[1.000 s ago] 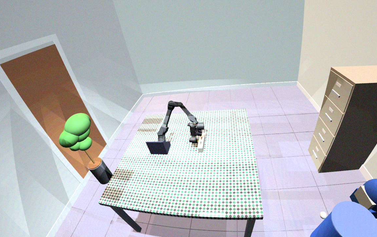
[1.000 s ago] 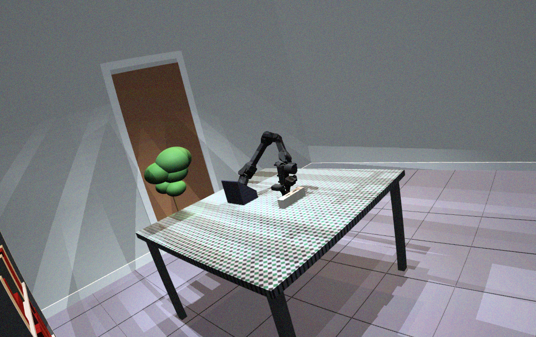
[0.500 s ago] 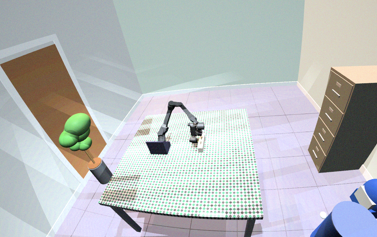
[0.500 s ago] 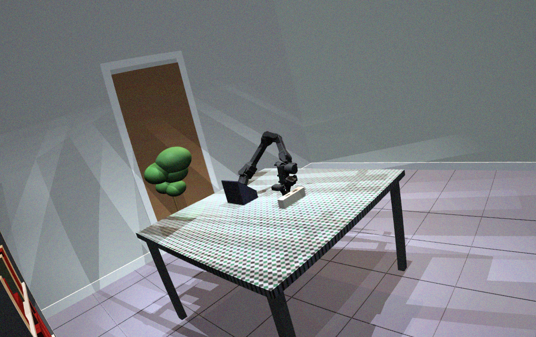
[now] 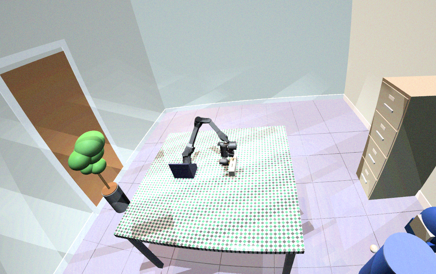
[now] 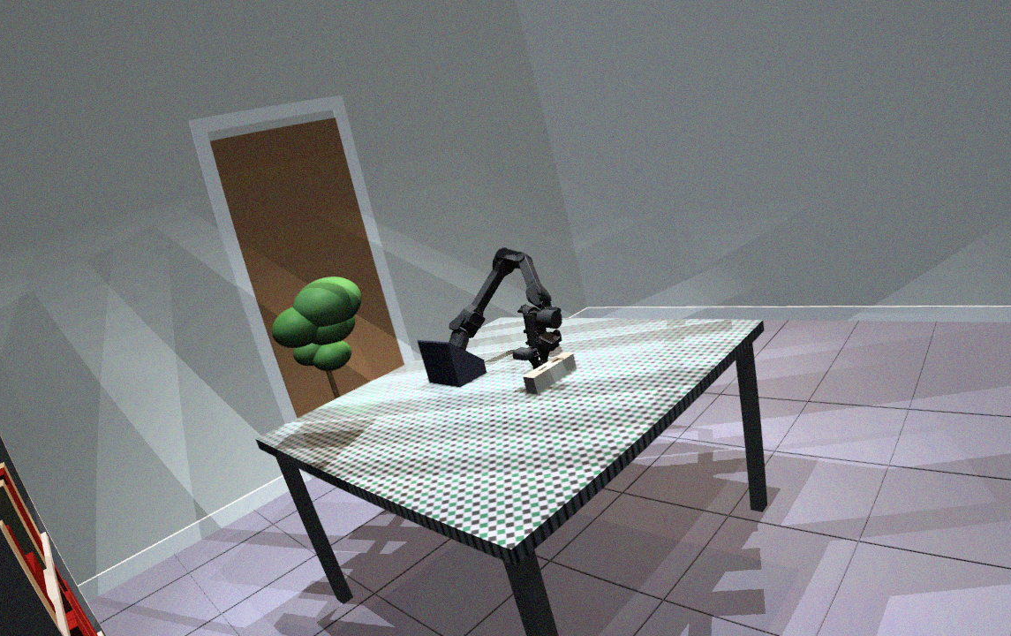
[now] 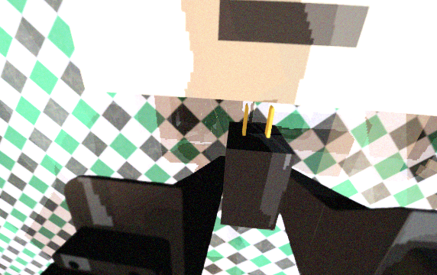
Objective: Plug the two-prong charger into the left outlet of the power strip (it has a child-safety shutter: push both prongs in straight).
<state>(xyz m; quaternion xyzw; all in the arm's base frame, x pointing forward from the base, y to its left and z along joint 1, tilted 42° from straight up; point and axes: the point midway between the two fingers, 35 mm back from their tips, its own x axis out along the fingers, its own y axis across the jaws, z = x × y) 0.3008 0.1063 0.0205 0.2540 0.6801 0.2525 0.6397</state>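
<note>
The two-prong charger lies 20 mm ahead of my gripper tip and 10 mm above it.
</note>
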